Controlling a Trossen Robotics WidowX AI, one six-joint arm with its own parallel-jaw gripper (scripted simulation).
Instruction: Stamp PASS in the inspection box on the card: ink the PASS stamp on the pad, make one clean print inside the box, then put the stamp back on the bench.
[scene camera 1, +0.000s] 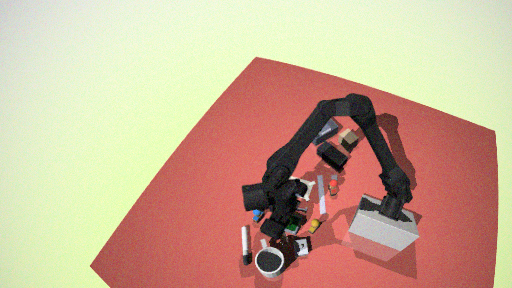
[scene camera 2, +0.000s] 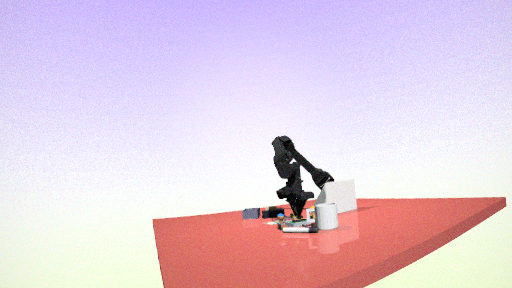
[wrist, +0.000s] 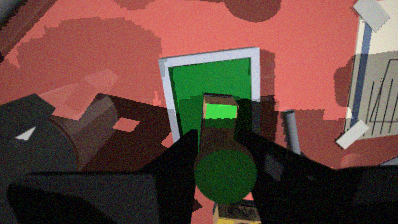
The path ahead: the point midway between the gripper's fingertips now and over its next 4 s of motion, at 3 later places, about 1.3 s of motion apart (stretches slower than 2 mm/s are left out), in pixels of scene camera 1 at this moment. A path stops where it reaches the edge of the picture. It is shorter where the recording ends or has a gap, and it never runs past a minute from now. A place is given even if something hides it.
My gripper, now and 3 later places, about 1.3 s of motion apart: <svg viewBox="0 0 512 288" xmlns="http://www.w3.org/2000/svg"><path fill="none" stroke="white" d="M285 218L285 213L300 175L299 179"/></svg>
